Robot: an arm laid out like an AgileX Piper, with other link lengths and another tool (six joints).
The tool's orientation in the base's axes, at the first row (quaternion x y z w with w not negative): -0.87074 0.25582 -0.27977 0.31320
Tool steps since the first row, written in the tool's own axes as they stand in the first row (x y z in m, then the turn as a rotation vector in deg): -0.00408 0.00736 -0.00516 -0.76 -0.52 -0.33; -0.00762 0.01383 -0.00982 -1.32 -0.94 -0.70; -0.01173 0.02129 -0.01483 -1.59 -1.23 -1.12; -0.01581 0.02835 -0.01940 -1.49 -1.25 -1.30; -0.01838 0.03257 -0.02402 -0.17 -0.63 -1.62; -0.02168 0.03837 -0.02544 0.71 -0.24 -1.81; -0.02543 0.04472 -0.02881 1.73 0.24 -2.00; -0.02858 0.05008 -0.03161 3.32 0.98 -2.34; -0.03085 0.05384 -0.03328 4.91 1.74 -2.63; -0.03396 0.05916 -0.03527 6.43 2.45 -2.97; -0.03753 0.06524 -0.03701 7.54 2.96 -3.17
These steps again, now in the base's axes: -0.00824 -0.00450 -0.00306 -0.61 0.69 0.32; -0.01553 -0.00853 -0.00566 -1.14 1.17 0.67; -0.02371 -0.01301 -0.00890 -1.53 1.36 1.05; -0.03149 -0.01707 -0.01213 -1.57 1.24 1.21; -0.03745 -0.02017 -0.01289 -1.00 -0.12 1.43; -0.04229 -0.02260 -0.01704 -0.60 -1.01 1.57; -0.04886 -0.02590 -0.02046 -0.13 -2.04 1.69; -0.05437 -0.02868 -0.02337 0.59 -3.66 1.93; -0.05808 -0.03047 -0.02562 1.33 -5.28 2.11; -0.06302 -0.03292 -0.02901 2.00 -6.83 2.34; -0.06834 -0.03549 -0.03324 2.52 -7.95 2.48
